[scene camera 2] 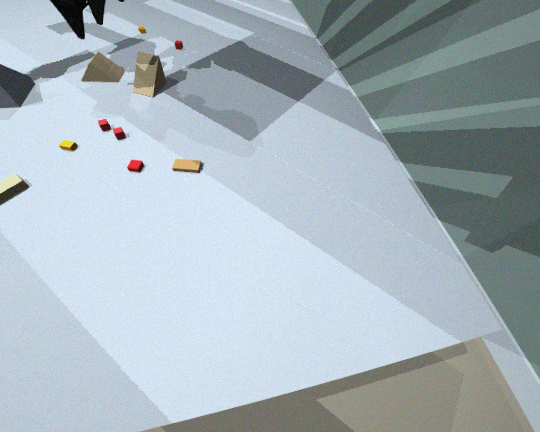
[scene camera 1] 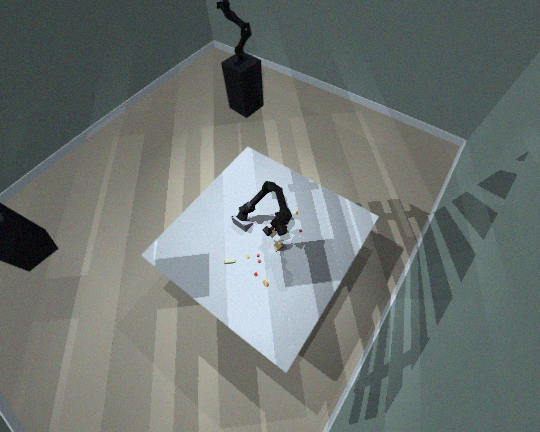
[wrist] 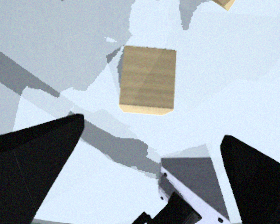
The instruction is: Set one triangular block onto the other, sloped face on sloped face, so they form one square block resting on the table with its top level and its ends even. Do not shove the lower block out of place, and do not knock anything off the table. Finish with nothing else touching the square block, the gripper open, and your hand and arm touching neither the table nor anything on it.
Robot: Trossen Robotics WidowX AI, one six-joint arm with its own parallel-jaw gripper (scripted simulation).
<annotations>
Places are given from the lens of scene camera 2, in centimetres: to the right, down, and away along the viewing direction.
triangular block (scene camera 2: 149, 80): -28, -31, 52
triangular block (scene camera 2: 100, 69): -40, -34, 53
</annotations>
